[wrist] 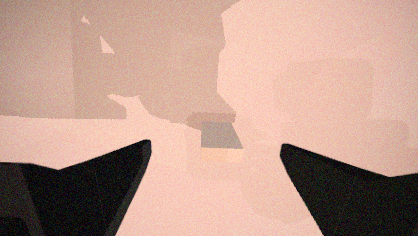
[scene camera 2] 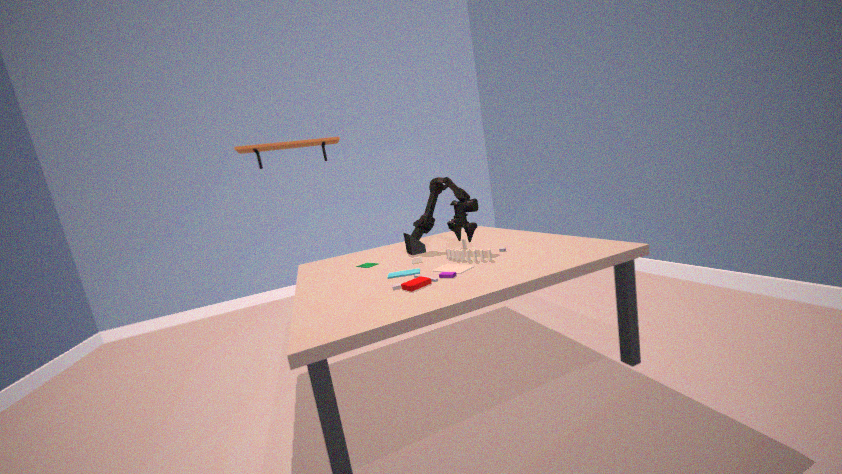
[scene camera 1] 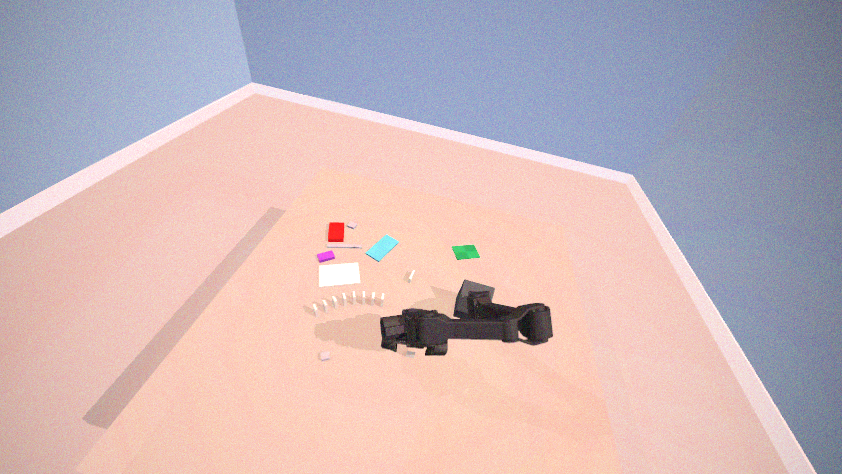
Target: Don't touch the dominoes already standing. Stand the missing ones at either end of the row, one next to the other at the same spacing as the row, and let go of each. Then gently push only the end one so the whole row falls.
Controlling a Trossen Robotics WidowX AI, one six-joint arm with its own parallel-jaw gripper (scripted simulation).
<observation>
The gripper is open, holding nothing. Also in view: a white sheet.
</observation>
